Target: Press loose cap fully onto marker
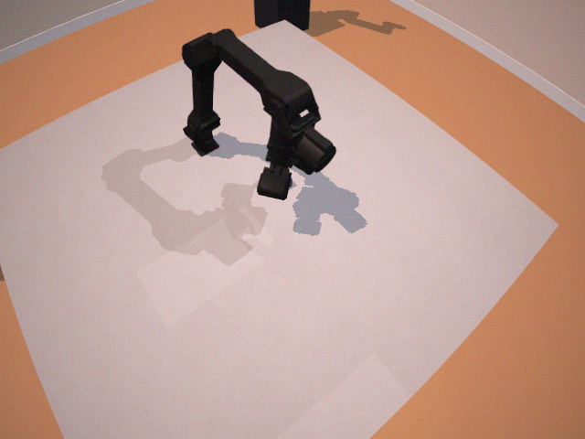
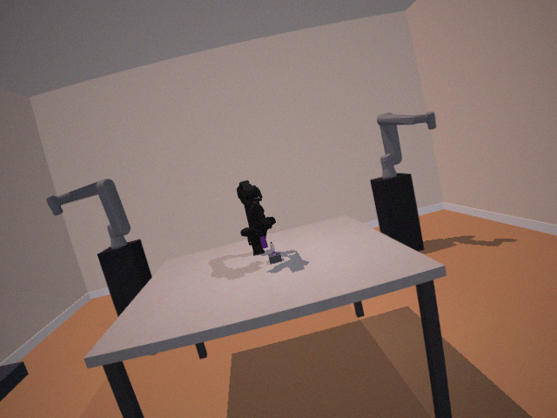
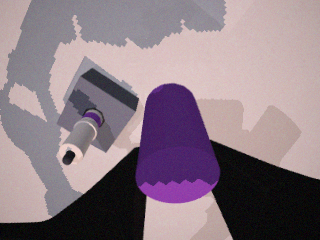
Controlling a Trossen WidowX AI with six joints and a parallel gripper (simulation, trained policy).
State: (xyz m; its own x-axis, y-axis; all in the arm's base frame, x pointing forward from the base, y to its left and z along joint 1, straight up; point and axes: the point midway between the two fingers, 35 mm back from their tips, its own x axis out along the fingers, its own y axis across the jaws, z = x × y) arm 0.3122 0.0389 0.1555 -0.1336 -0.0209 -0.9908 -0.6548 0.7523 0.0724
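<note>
Now: gripper tip 100 mm above the dark grey holder block, 60 mm past it and 40 mm to the right of it. From my gripper tip the other things lie so: purple cap: 10 mm to the left, 10 mm ahead.
</note>
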